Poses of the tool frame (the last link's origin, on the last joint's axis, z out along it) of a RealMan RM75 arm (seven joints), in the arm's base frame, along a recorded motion.
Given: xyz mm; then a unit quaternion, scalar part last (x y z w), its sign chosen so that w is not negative.
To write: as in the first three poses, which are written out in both.
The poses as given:
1: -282 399 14 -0.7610 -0.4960 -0.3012 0.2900
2: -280 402 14 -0.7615 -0.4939 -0.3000 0.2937
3: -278 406 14 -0.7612 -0.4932 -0.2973 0.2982
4: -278 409 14 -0.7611 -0.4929 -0.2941 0.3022
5: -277 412 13 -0.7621 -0.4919 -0.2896 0.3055
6: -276 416 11 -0.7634 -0.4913 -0.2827 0.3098
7: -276 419 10 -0.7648 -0.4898 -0.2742 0.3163
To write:
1: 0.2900 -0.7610 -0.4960 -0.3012 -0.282 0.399 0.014
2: 0.2937 -0.7615 -0.4939 -0.3000 -0.280 0.402 0.014
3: 0.2982 -0.7612 -0.4932 -0.2973 -0.278 0.406 0.014
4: 0.3022 -0.7611 -0.4929 -0.2941 -0.278 0.409 0.014
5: 0.3055 -0.7621 -0.4919 -0.2896 -0.277 0.412 0.013
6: 0.3098 -0.7634 -0.4913 -0.2827 -0.276 0.416 0.011
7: 0.3163 -0.7648 -0.4898 -0.2742 -0.276 0.419 0.010
